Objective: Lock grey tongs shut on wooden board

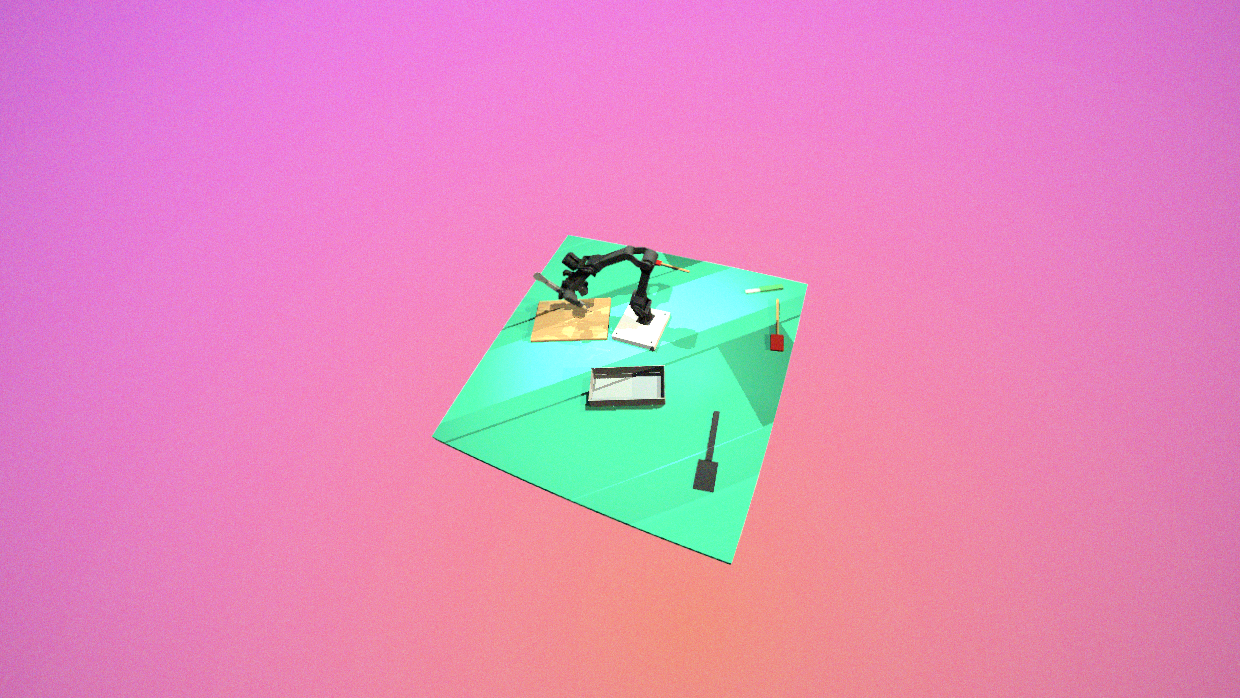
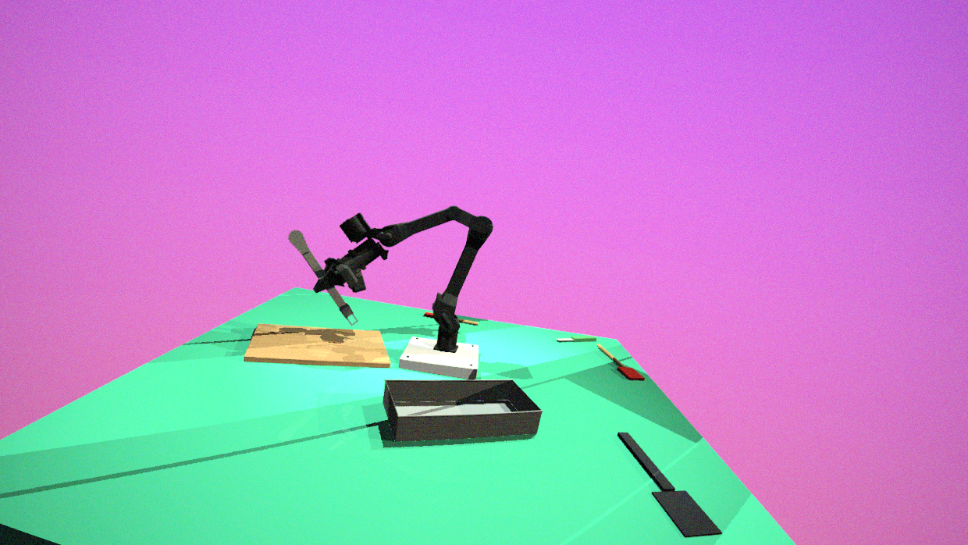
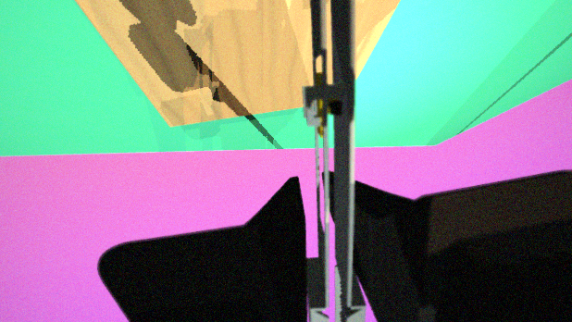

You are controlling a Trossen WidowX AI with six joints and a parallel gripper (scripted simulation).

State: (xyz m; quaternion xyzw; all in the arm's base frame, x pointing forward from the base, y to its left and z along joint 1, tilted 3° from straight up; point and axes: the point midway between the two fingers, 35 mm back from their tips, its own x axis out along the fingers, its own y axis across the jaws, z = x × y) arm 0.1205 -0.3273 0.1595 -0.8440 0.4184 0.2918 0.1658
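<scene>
Now: gripper tip 15 cm above the wooden board, 2 cm to the right of it and 1 cm past it. From my gripper tip the other things lie so: black spatula: 86 cm to the left, 33 cm ahead, 15 cm below; red-tipped stick: 49 cm behind, 28 cm to the left, 15 cm below; grey roasting tin: 45 cm to the left, 21 cm ahead, 13 cm below.
</scene>
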